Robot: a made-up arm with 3 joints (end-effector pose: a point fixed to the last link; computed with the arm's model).
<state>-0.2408 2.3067 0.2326</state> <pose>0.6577 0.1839 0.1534 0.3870 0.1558 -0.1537 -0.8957</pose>
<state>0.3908 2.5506 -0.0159</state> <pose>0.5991 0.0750 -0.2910 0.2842 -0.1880 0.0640 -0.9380</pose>
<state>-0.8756 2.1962 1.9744</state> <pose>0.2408 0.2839 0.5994 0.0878 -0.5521 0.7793 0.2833</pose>
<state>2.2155 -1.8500 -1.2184</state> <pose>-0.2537 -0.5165 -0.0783 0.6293 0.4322 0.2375 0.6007</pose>
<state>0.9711 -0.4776 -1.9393</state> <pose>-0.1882 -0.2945 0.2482 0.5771 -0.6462 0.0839 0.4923</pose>
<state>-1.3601 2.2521 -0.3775</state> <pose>0.2447 0.2551 0.6112 0.4351 0.4948 -0.1340 -0.7402</pose>
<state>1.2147 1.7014 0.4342</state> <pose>0.1317 0.4325 -0.3925 0.6212 -0.3023 0.2345 -0.6839</pose>
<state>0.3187 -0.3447 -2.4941</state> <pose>-0.2666 -0.2485 0.1825 0.3352 -0.9135 -0.1108 0.2021</pose>
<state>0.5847 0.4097 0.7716</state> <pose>-0.1550 0.4033 0.1800 0.8907 0.2985 0.1881 -0.2867</pose>
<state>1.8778 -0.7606 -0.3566</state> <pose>-0.0195 -0.2511 0.3947 0.5929 0.1975 0.6985 0.3487</pose>
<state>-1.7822 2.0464 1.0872</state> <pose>-0.1926 0.3005 0.6300 0.0634 -0.7376 0.6241 0.2499</pose>
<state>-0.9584 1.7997 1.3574</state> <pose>0.1965 0.4039 0.5171 0.2027 0.6274 -0.6594 -0.3610</pose>
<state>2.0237 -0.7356 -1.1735</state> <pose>-0.0075 -0.3307 0.3262 0.5808 -0.0201 0.5532 0.5968</pose>
